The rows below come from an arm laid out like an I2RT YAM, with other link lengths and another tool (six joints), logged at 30 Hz.
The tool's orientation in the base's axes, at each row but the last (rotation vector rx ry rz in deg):
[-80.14, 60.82, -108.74]
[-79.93, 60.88, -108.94]
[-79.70, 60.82, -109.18]
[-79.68, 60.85, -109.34]
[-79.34, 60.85, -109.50]
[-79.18, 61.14, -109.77]
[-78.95, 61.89, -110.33]
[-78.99, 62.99, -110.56]
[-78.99, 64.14, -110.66]
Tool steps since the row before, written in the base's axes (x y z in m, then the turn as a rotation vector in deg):
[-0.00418, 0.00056, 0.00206, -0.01, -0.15, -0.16]
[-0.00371, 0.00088, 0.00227, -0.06, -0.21, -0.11]
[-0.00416, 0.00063, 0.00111, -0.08, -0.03, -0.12]
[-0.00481, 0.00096, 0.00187, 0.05, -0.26, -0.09]
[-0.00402, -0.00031, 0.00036, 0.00, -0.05, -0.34]
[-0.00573, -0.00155, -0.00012, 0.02, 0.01, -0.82]
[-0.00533, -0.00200, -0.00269, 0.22, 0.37, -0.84]
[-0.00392, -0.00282, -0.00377, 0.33, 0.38, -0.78]
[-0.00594, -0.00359, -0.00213, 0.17, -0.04, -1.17]
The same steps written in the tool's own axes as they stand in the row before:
[0.00191, -0.00194, -0.00382, 0.04, 0.22, 0.01]
[0.00163, -0.00230, -0.00343, 0.13, 0.21, -0.02]
[0.00138, -0.00119, -0.00395, -0.01, 0.12, -0.09]
[0.00173, -0.00199, -0.00454, 0.14, 0.22, 0.11]
[0.00172, -0.00006, -0.00366, -0.14, 0.31, -0.04]
[0.00304, 0.00105, -0.00499, -0.44, 0.68, -0.11]
[0.00199, 0.00349, -0.00485, -0.80, 0.50, -0.04]
[0.00163, 0.00485, -0.00336, -0.81, 0.44, 0.07]
[0.00382, 0.00403, -0.00468, -0.63, 1.00, 0.00]

